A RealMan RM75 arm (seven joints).
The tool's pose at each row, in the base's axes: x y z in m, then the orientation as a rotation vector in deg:
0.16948 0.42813 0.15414 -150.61 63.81 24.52
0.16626 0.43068 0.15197 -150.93 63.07 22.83
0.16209 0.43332 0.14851 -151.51 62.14 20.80
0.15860 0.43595 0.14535 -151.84 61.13 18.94
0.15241 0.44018 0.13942 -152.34 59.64 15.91
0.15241 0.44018 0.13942 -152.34 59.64 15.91
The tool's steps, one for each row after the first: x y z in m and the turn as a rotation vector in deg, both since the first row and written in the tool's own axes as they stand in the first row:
-0.00302 0.00088 0.00342 0.54 0.94 -0.72
-0.00626 0.00254 0.00822 1.00 2.14 -1.64
-0.00915 0.00368 0.01263 1.61 3.15 -2.57
-0.01387 0.00603 0.02060 2.56 4.82 -3.96
-0.01387 0.00603 0.02060 2.56 4.82 -3.96

